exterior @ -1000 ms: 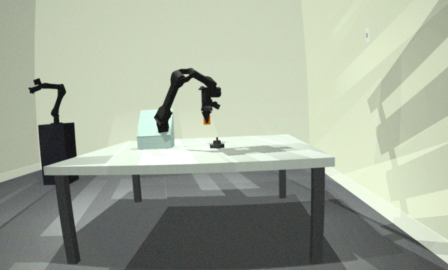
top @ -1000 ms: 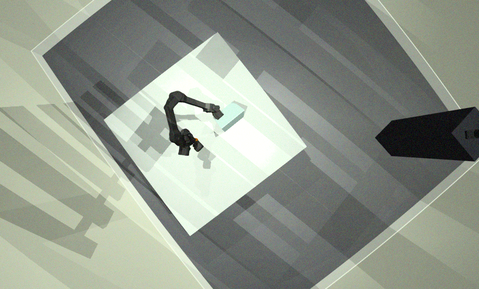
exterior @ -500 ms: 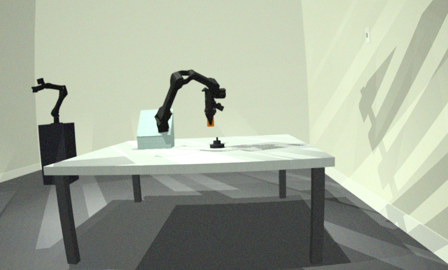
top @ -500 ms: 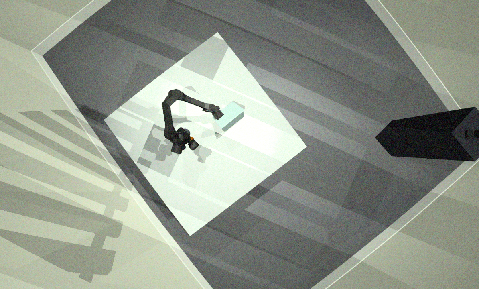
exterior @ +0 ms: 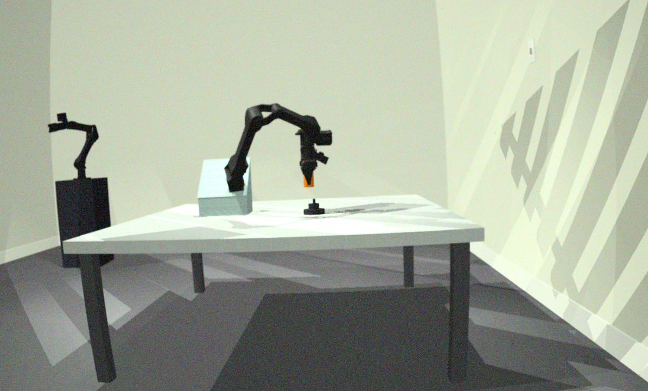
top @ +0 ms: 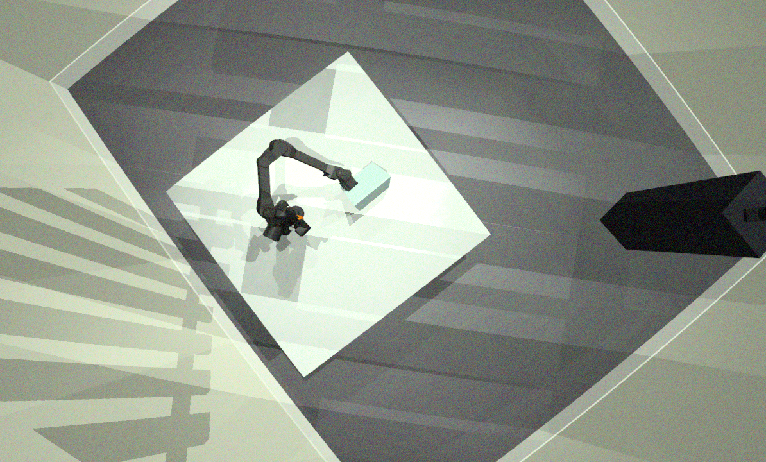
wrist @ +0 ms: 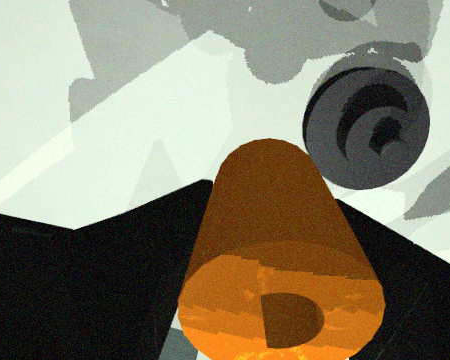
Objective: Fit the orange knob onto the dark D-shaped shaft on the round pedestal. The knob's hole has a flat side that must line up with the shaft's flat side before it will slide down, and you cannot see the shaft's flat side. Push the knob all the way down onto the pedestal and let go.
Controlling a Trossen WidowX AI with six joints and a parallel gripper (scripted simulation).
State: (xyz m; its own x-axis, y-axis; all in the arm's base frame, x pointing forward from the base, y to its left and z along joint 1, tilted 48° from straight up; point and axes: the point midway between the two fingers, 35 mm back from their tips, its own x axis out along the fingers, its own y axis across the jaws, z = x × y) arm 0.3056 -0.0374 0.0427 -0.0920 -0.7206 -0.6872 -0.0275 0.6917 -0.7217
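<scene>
Right now my gripper tip is 10 mm short of the pedestal, 70 mm to the left of it and 80 mm above it. Also, from my gripper tip: orange knob 20 mm above.
</scene>
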